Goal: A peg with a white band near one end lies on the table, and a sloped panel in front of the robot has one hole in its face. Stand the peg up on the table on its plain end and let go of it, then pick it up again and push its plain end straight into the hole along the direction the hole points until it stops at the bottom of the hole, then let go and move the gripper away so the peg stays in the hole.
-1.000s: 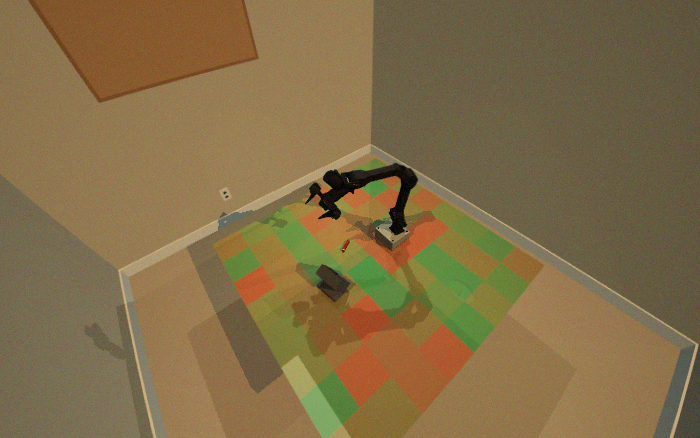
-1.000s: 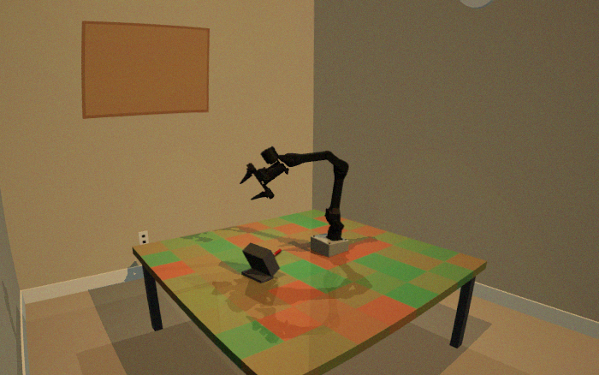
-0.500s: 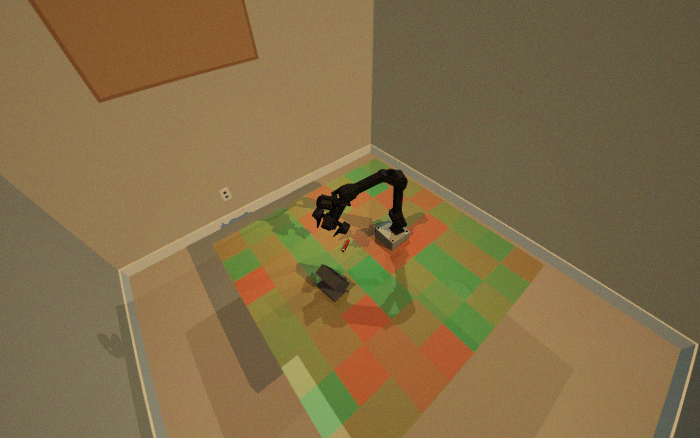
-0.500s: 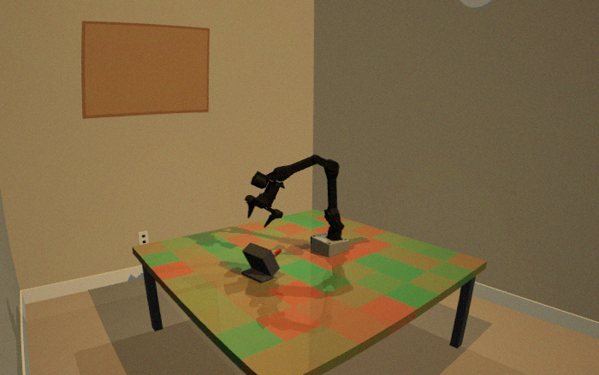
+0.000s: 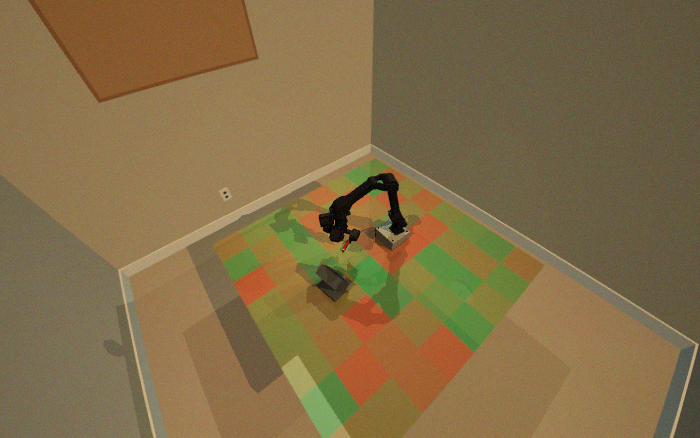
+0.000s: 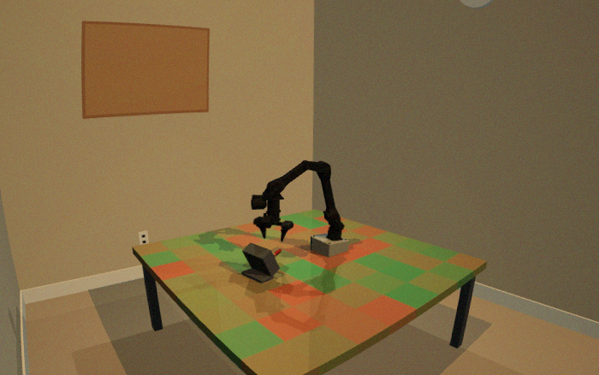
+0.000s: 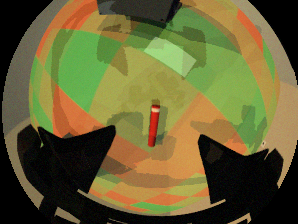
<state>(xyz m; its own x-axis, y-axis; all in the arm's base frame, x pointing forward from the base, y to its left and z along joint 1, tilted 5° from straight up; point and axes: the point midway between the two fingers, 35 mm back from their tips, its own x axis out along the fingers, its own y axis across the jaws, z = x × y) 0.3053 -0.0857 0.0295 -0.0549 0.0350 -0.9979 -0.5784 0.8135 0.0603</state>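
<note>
The red peg is 10 mm behind my gripper tip and 80 mm below it. From my gripper tip the other things lie so: dark sloped panel (150 mm ahead, 160 mm to the left, 10 mm below).
</note>
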